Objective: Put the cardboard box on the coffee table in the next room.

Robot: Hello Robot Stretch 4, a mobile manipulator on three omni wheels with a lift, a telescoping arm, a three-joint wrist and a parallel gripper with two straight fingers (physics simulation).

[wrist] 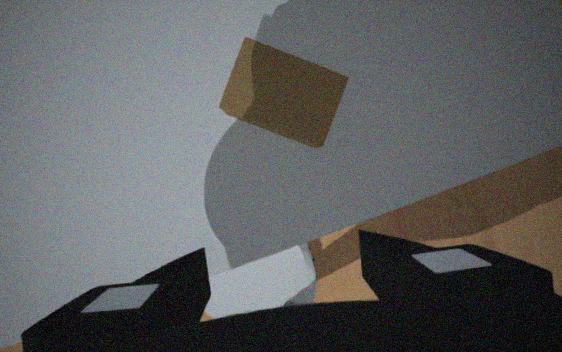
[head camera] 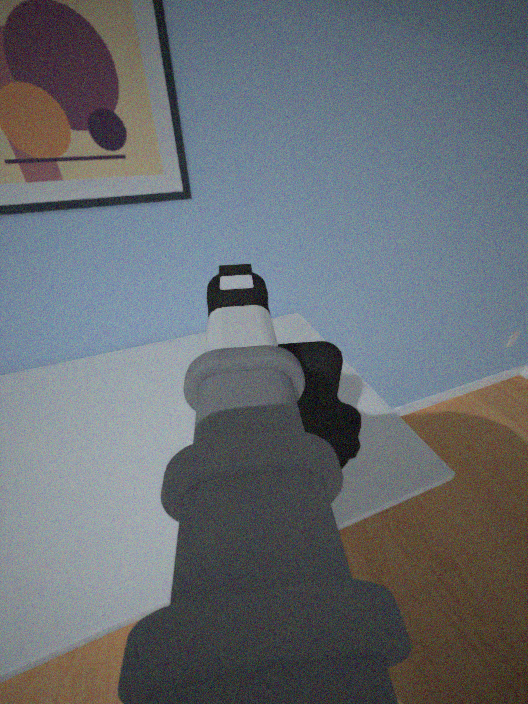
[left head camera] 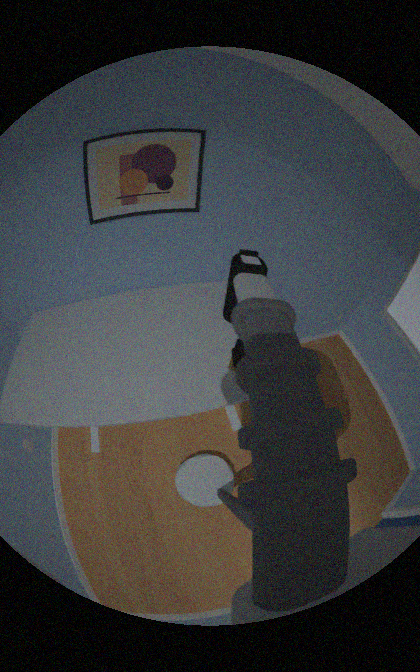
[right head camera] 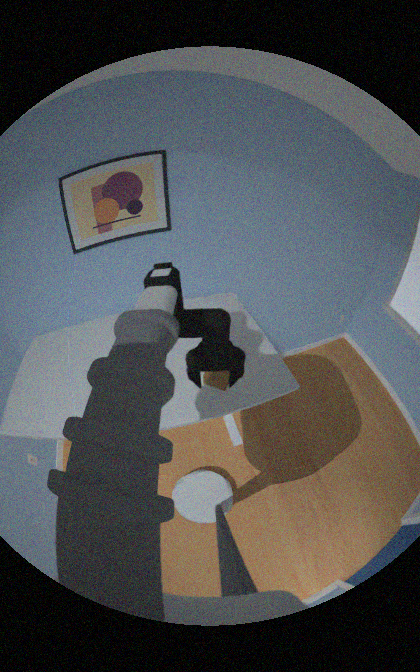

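Seen in the pictures: gripper, fingertip midpoint: [wrist: 284, 262]; robot's base, link origin: [wrist: 259, 268].
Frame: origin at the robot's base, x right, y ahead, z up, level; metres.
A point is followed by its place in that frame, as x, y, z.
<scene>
The cardboard box [right head camera: 216, 378] [wrist: 292, 95] {0.107, 0.475, 0.973} is a small brown block on the white table [head camera: 85, 483] {-0.352, 0.497, 0.923} [left head camera: 125, 360] [right head camera: 75, 385] [wrist: 100, 125] {-0.076, 0.473, 0.923}. In the wrist view it shows above the fingers, mostly in shadow. My gripper [right head camera: 215, 387] [wrist: 284, 262] {0.087, 0.373, 1.070} is open, with its fingers wide apart and nothing gripped between them. It hangs over the table, and in the right head camera view part of the box shows between the fingers. The arm hides the box in the head camera view. I cannot make out a coffee table in another room.
A blue wall with a framed picture [head camera: 85, 96] {-0.296, 1.014, 1.586} [left head camera: 145, 175] [right head camera: 117, 200] stands behind the table. A pale round disc [left head camera: 202, 480] [right head camera: 200, 495] is low in front of it. White table legs [left head camera: 95, 440] [right head camera: 232, 430] stand on the wooden floor [head camera: 454, 568] {0.841, 0.519, -0.027} [left head camera: 140, 540] [right head camera: 310, 520].
</scene>
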